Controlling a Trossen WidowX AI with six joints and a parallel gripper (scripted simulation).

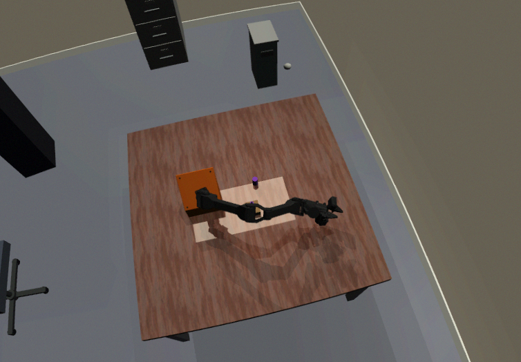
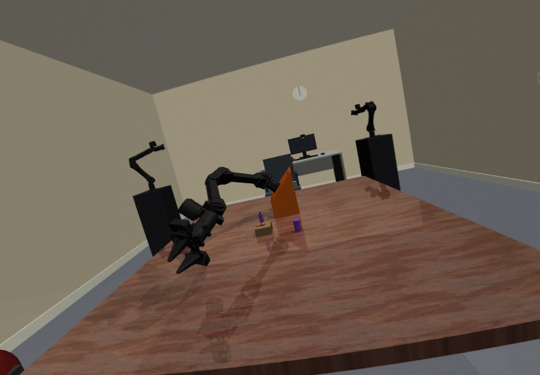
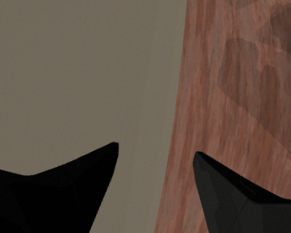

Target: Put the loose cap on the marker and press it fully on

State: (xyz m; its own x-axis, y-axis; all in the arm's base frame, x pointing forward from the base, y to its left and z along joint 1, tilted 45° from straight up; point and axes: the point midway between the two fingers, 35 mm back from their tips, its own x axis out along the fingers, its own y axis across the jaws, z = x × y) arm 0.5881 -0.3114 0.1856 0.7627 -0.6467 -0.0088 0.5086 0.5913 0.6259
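Right now the purple cap is 400 mm to the left of my gripper tip, 320 mm behind it and 100 mm below it. Round my gripper tip: holder block (390 mm behind, 250 mm to the left, 110 mm below).
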